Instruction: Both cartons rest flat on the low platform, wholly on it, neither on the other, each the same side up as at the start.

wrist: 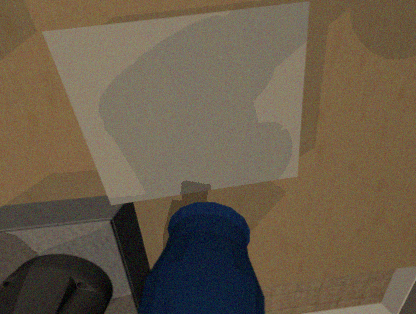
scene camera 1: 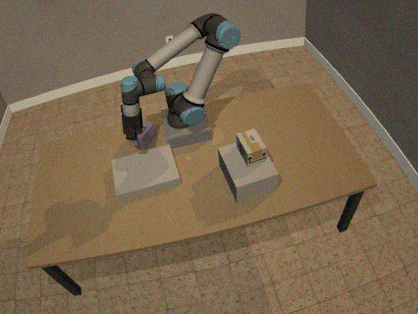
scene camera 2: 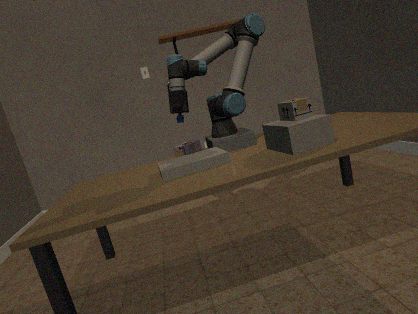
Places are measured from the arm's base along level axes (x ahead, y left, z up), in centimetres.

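Pixels of known places: hand, its tool point: (wrist: 208,235) (scene camera 2: 180,122); arm's base, origin of its link: (wrist: 65,288) (scene camera 2: 224,134).
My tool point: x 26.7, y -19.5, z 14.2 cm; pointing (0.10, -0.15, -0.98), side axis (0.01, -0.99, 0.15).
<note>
For each thing: its top centre in the pictures, then the offset to it from my tool point. Level surfaces: height alone.
- purple carton, centre of its top: (scene camera 1: 140,128) (scene camera 2: 186,143) dy -2.8, dx -21.5, dz -13.5 cm
- tan carton, centre of its top: (scene camera 1: 251,140) (scene camera 2: 292,100) dy +53.3, dx +5.7, dz -2.0 cm
- tall grey block, centre of its top: (scene camera 1: 247,160) (scene camera 2: 293,120) dy +51.2, dx +9.8, dz -10.4 cm
- low grey platform, centre of its top: (wrist: 195,118) (scene camera 2: 190,157) (scene camera 1: 143,168) dy +0.9, dx +3.6, dz -17.5 cm
- wooden table, height of its surface: dz -22.4 cm
A purple carton (scene camera 1: 146,135) (scene camera 2: 190,147) is on the table behind the low platform, beside the robot's base; it looks tilted, and part of it is hidden. A white and tan carton (scene camera 1: 252,145) (scene camera 2: 294,109) with upward arrows on its side rests flat on the tall grey block (scene camera 1: 257,186) (scene camera 2: 312,136). The low grey platform (scene camera 1: 125,181) (scene camera 2: 195,163) (wrist: 200,100) lies flat, with no carton on it. My gripper, a blue suction cup (scene camera 1: 137,141) (scene camera 2: 180,119) (wrist: 209,216), is open, holds nothing and hangs above the purple carton, which the cup largely hides in the wrist view.
The robot's grey base block (scene camera 1: 191,136) (scene camera 2: 242,141) (wrist: 100,240) stands close to the purple carton, behind the platform. The tall block stands to the right of the platform in both scene views. All stand on the wooden table (scene camera 1: 200,220) (scene camera 2: 125,200) (wrist: 360,200).
</note>
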